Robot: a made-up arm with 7 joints. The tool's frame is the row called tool.
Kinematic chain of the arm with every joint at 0, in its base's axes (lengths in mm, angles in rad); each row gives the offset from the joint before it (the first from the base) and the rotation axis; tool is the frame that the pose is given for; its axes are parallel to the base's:
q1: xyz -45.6 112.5 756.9 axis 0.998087 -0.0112 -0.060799
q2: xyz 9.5 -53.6 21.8 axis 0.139 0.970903 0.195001
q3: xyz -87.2 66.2 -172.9 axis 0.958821 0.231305 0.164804
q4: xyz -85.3 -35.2 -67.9 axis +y
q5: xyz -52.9 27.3 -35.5 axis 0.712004 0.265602 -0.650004
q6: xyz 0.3 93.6 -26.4 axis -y
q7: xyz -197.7 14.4 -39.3 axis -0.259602 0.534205 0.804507
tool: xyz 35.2 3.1 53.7
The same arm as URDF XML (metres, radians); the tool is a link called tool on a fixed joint. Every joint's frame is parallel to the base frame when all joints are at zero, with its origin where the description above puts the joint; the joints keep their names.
<robot name="arm">
  <link name="base"/>
  <link name="link1"/>
  <link name="link2"/>
  <link name="link3"/>
  <link name="link4"/>
  <link name="link5"/>
  <link name="link6"/>
  <link name="link7"/>
  <link name="tool"/>
  <joint name="q1" type="continuous">
    <parent link="base"/>
    <child link="link1"/>
    <origin xyz="-0.0456 0.1125 0.7569" rpy="0 0 0"/>
    <axis xyz="0.998087 -0.0112 -0.060799"/>
  </joint>
  <joint name="q2" type="continuous">
    <parent link="link1"/>
    <child link="link2"/>
    <origin xyz="0.0095 -0.0536 0.0218" rpy="0 0 0"/>
    <axis xyz="0.139 0.970903 0.195001"/>
  </joint>
  <joint name="q3" type="continuous">
    <parent link="link2"/>
    <child link="link3"/>
    <origin xyz="-0.0872 0.0662 -0.1729" rpy="0 0 0"/>
    <axis xyz="0.958821 0.231305 0.164804"/>
  </joint>
  <joint name="q4" type="continuous">
    <parent link="link3"/>
    <child link="link4"/>
    <origin xyz="-0.0853 -0.0352 -0.0679" rpy="0 0 0"/>
    <axis xyz="0 1 0"/>
  </joint>
  <joint name="q5" type="continuous">
    <parent link="link4"/>
    <child link="link5"/>
    <origin xyz="-0.0529 0.0273 -0.0355" rpy="0 0 0"/>
    <axis xyz="0.712004 0.265602 -0.650004"/>
  </joint>
  <joint name="q6" type="continuous">
    <parent link="link5"/>
    <child link="link6"/>
    <origin xyz="0.0003 0.0936 -0.0264" rpy="0 0 0"/>
    <axis xyz="0 -1 0"/>
  </joint>
  <joint name="q7" type="continuous">
    <parent link="link6"/>
    <child link="link7"/>
    <origin xyz="-0.1977 0.0144 -0.0393" rpy="0 0 0"/>
    <axis xyz="-0.259602 0.534205 0.804507"/>
  </joint>
  <joint name="tool_fixed" type="fixed">
    <parent link="link7"/>
    <child link="tool"/>
    <origin xyz="0.0352 0.0031 0.0537" rpy="0 0 0"/>
  </joint>
</robot>

